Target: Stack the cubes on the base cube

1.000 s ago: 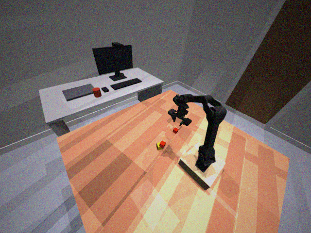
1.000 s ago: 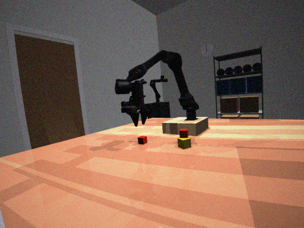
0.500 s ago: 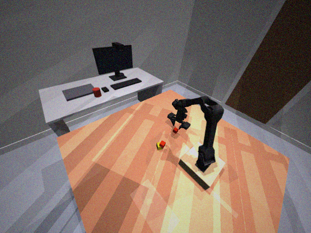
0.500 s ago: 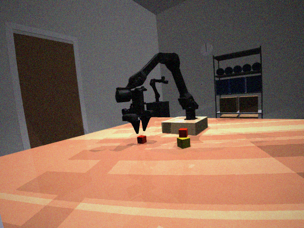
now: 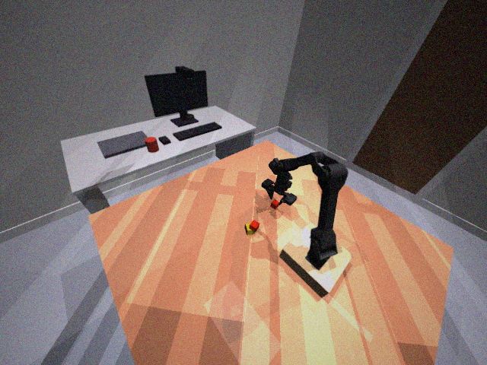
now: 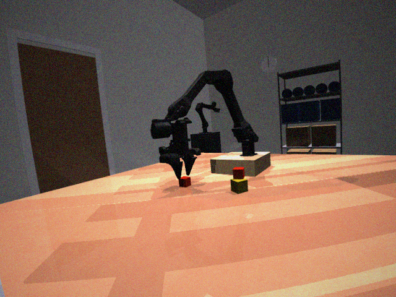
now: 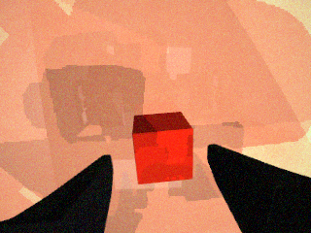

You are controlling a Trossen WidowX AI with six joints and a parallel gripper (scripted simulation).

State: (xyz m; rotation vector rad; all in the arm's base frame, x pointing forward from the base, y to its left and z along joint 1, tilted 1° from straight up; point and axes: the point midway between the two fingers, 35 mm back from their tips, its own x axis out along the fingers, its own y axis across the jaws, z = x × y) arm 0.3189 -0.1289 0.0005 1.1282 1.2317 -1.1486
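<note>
The yellow base cube lies 220 mm to the left of my gripper tip, 30 mm behind it and 10 mm below it.
</note>
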